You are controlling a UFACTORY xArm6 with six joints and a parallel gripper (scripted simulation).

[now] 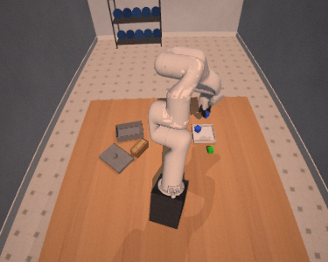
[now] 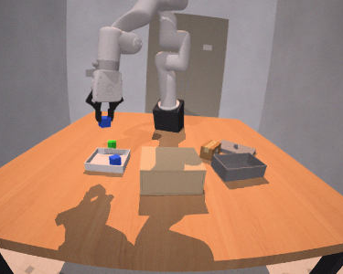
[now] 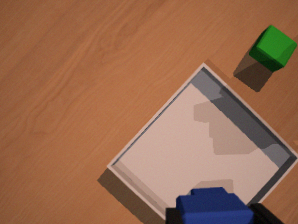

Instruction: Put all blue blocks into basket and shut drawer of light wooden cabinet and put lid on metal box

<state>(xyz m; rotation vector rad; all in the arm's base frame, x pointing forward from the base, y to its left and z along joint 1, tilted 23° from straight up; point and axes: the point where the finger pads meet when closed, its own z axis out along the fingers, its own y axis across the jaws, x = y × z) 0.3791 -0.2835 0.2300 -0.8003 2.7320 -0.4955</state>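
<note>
The white basket lies 2 cm behind my hand and 18 cm below it. Also, from my hand: green block (16 cm behind, 1 cm to the left, 18 cm below); drawer (10 cm ahead, 21 cm to the left, 15 cm below); light wooden cabinet (12 cm ahead, 21 cm to the left, 15 cm below).
</note>
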